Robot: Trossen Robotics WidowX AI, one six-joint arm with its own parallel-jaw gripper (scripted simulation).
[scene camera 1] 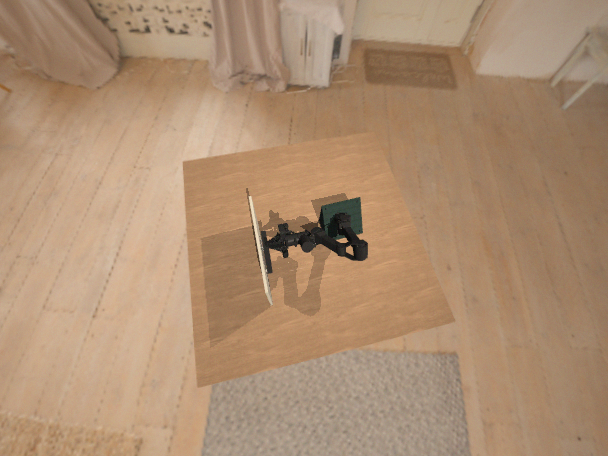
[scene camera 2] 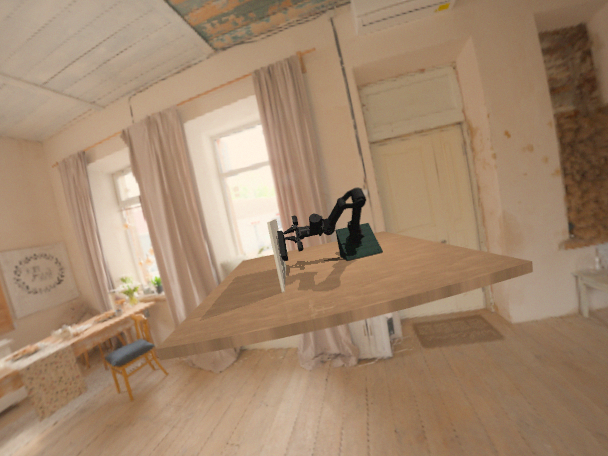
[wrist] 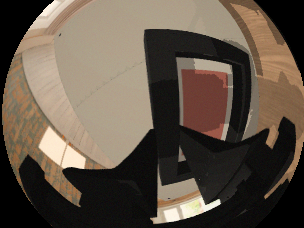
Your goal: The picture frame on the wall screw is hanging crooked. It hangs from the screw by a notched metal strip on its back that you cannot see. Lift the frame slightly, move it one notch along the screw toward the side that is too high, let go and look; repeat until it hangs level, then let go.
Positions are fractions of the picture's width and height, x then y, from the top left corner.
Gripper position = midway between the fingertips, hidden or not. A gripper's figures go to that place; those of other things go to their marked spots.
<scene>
The gripper (wrist: 0.54, 0.58) is 0.10 m from the lens. A pale wall panel (wrist: 0.33, 0.26) is 0.12 m from the lens.
</scene>
